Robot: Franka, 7 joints.
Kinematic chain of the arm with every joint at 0, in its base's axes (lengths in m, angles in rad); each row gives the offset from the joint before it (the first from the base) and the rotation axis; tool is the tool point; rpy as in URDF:
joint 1: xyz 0 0 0.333 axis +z
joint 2: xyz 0 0 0 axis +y
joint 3: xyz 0 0 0.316 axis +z
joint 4: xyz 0.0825 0 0 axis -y
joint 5: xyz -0.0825 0 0.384 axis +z
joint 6: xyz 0 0 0 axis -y
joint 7: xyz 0.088 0 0 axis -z
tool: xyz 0 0 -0.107 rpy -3.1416 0 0
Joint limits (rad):
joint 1: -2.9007..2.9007
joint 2: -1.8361..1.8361
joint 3: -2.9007..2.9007
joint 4: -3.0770..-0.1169
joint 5: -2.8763..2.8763
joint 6: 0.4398..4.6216
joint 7: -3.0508..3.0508
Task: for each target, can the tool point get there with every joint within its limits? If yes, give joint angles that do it. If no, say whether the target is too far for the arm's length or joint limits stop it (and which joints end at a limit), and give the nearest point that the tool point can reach.
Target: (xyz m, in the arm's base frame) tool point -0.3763 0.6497 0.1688
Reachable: yes | joints 1.3708 1.3686 1.0387 -1.4676 -0.2404 2.9829 -1.6419
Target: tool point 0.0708 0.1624 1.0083
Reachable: yes | joints 0.1001 -0.4798 0.6712 -1.3006 -2.0766 0.7903 -1.0424
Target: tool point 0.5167 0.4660 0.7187
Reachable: yes | joints 0.1705 0.6673 1.2298 -0.8770 -1.2206 1.7284 -1.7946
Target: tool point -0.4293 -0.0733 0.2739
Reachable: yes | joints -1.5612 -0.1604 -1.4923 -2.5139 0.7860 2.1958 -1.7329
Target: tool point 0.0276 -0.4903 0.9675
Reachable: yes | joints -0.5997 0.7719 -2.2631 -0.9205 -1.9058 3.0445 -0.9237
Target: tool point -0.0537 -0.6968 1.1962
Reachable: no: too far | nearest point -0.0415 -0.5382 0.9998 | short by 0.253 m
